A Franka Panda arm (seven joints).
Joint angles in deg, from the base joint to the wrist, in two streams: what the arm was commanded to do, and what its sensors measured. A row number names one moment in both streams.
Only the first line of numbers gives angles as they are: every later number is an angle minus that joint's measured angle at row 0.
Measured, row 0:
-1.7 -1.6 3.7 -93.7 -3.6 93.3 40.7
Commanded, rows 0 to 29:
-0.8 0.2 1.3 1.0 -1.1 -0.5 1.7
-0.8 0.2 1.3 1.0 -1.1 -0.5 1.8
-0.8 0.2 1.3 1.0 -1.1 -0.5 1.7
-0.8 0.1 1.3 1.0 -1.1 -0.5 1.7
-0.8 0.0 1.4 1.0 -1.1 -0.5 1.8
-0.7 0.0 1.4 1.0 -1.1 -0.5 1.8
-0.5 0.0 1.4 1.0 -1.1 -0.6 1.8
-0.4 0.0 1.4 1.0 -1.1 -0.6 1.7
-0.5 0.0 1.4 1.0 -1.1 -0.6 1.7
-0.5 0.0 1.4 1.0 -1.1 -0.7 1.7
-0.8 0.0 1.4 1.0 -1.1 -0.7 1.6
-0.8 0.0 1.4 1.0 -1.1 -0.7 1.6
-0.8 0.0 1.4 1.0 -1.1 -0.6 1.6
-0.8 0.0 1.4 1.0 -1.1 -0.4 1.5
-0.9 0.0 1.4 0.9 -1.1 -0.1 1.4
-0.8 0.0 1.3 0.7 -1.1 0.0 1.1
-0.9 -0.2 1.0 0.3 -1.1 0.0 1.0
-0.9 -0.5 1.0 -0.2 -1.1 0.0 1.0
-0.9 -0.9 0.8 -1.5 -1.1 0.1 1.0
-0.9 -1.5 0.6 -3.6 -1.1 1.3 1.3
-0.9 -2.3 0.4 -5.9 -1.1 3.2 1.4
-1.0 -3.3 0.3 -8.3 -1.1 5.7 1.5
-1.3 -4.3 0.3 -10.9 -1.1 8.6 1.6
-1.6 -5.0 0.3 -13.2 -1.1 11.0 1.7
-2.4 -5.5 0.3 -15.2 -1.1 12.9 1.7
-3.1 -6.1 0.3 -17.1 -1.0 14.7 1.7
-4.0 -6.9 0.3 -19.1 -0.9 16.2 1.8
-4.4 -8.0 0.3 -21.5 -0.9 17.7 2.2
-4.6 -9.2 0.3 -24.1 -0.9 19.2 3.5
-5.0 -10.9 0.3 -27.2 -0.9 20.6 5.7
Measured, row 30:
-3.8 -4.8 -0.2 -17.5 0.0 15.4 0.7
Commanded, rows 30 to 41:
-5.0 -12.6 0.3 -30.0 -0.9 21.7 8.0
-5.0 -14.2 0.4 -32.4 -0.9 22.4 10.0
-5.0 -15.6 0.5 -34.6 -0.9 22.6 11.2
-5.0 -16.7 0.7 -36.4 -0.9 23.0 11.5
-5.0 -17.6 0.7 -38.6 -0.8 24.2 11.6
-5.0 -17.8 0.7 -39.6 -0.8 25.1 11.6
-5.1 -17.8 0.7 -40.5 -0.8 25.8 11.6
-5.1 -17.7 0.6 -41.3 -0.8 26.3 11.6
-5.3 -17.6 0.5 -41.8 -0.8 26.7 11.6
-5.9 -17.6 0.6 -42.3 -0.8 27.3 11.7
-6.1 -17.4 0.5 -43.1 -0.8 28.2 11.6
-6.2 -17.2 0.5 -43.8 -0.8 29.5 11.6
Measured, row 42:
-5.0 -16.6 0.0 -41.0 0.0 25.8 10.7
